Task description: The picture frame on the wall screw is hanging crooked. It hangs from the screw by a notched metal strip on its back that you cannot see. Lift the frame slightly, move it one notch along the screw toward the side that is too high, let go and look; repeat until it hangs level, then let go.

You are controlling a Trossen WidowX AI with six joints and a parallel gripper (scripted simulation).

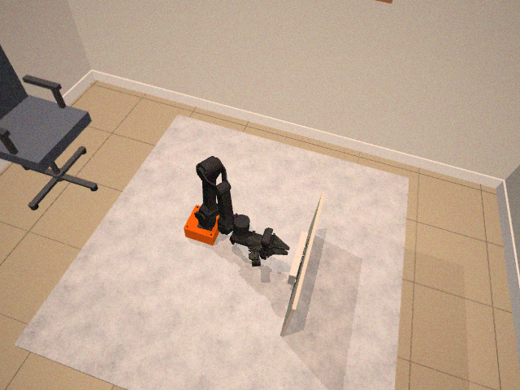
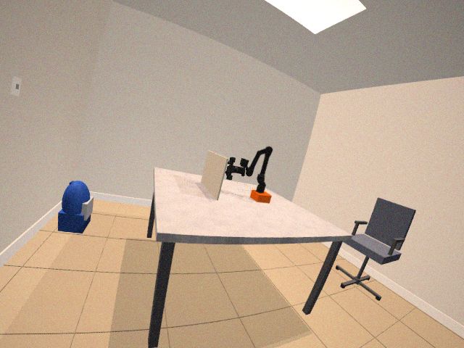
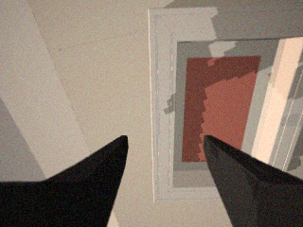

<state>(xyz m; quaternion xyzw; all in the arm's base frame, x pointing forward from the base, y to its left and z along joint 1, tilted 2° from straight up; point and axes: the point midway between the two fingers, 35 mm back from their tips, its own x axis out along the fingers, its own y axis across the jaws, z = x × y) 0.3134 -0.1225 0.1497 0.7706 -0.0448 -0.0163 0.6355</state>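
Right now the picture frame is 5 cm below my gripper tip, 5 cm ahead of it and 1 cm to the left of it. Also, from my gripper tip: beige wall panel 6 cm below, 6 cm ahead.
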